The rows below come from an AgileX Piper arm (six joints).
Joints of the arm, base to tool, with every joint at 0 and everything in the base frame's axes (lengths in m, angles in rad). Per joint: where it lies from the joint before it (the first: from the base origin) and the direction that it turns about. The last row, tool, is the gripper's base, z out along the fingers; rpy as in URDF.
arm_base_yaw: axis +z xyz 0 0 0.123
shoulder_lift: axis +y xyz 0 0 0
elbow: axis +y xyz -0.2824 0 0.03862
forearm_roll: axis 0.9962 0 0.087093 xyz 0.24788 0 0.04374
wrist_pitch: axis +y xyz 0 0 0
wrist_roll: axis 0.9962 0 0.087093 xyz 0.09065 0 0.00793
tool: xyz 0 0 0 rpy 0 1.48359 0
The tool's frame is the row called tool.
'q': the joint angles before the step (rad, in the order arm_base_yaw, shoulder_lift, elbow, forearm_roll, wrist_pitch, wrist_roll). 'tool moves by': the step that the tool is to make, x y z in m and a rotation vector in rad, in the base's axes. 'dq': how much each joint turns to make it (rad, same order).
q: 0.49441, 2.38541, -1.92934, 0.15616, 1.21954, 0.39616
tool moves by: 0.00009, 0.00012, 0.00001, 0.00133, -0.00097, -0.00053
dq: 0.00000, -0.00002, 0.00003, 0.00085, -0.00152, 0.00000
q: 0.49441, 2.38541, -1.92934, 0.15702, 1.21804, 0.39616
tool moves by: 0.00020, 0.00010, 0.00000, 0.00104, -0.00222, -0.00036
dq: 0.00001, -0.00001, 0.00001, 0.00000, -0.00247, 0.00001
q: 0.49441, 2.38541, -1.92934, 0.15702, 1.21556, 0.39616
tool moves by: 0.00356, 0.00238, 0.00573, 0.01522, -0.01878, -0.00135
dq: 0.00000, 0.00239, -0.02802, 0.00467, 0.00190, 0.00001
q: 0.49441, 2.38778, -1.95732, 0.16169, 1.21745, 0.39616
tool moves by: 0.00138, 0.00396, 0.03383, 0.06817, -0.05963, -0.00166
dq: 0.00000, -0.05287, -0.03199, 0.03360, 0.00140, -0.00819
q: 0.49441, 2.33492, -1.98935, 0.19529, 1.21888, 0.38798
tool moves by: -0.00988, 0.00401, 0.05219, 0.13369, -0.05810, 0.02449
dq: 0.00000, -0.10330, -0.00346, 0.09891, 0.00259, -0.04572
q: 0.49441, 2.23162, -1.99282, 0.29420, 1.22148, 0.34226
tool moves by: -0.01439, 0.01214, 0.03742, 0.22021, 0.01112, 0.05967
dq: -0.00001, -0.06390, -0.00002, 0.22263, 0.00423, -0.09397
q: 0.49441, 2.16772, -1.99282, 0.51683, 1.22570, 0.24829
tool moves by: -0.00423, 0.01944, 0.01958, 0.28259, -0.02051, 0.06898
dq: 0.00159, -0.00667, -0.00001, 0.29543, -0.06088, -0.17005
